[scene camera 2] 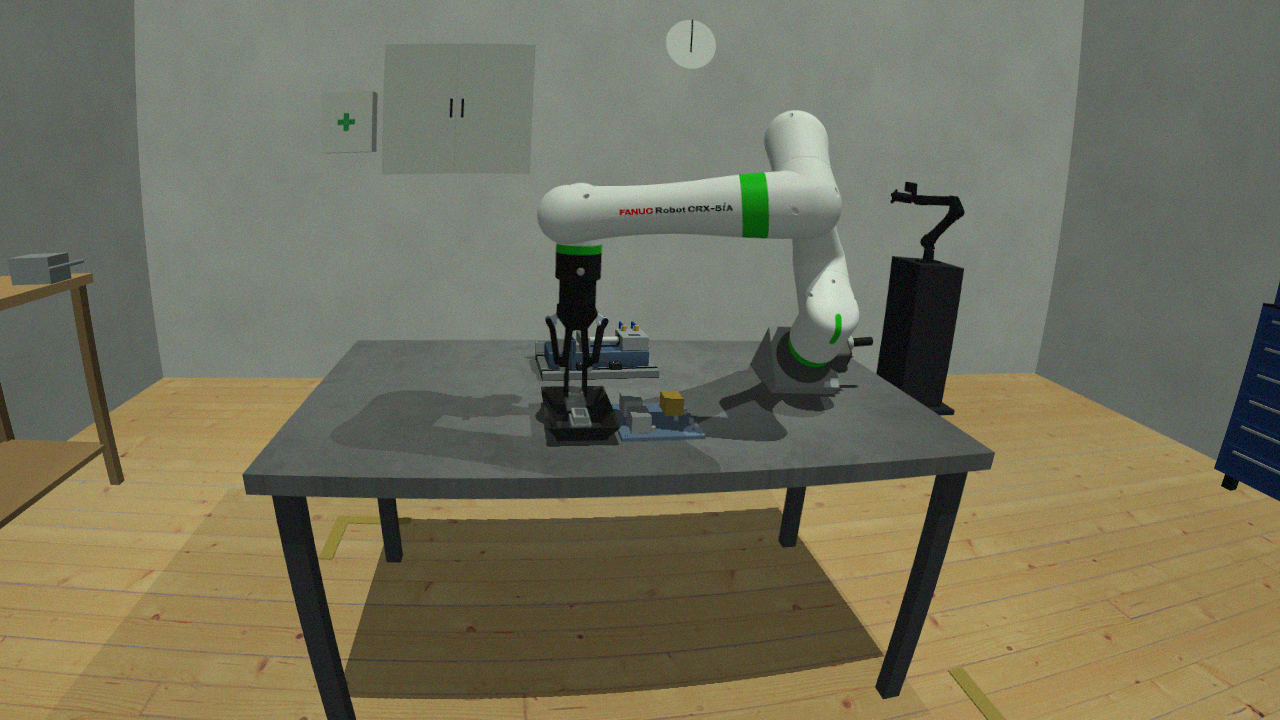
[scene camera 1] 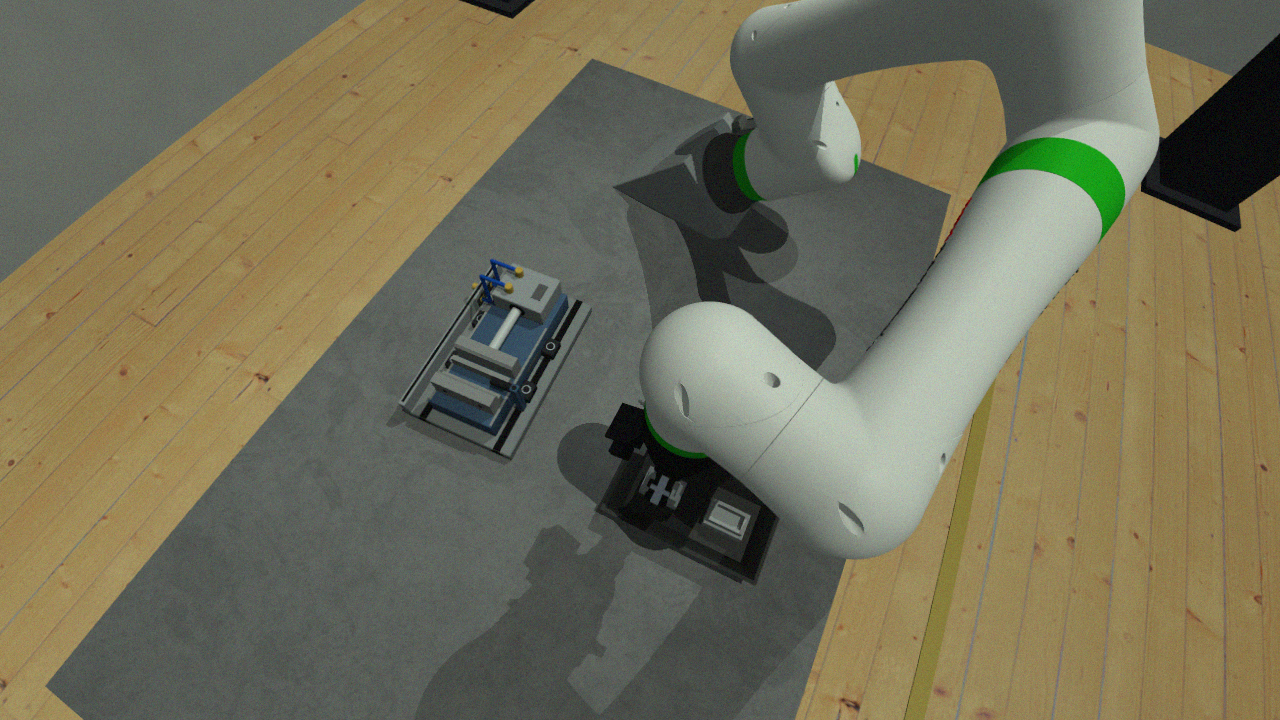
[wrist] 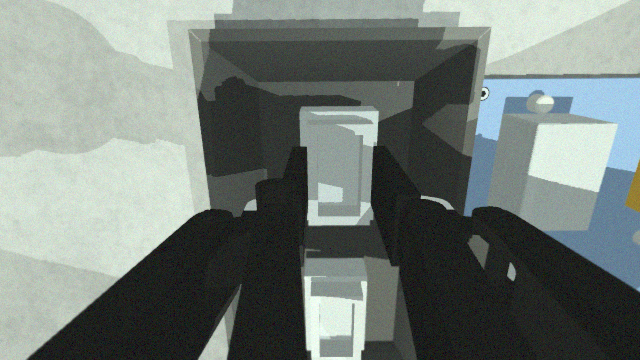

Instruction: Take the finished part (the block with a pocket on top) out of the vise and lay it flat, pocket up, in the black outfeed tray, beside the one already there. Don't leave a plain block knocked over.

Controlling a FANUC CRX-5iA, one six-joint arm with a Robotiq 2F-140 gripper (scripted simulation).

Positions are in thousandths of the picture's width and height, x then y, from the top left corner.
Scene:
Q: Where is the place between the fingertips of my gripper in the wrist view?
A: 529,476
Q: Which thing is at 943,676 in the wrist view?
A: A blue fixture plate.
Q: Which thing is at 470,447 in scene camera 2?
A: My gripper.

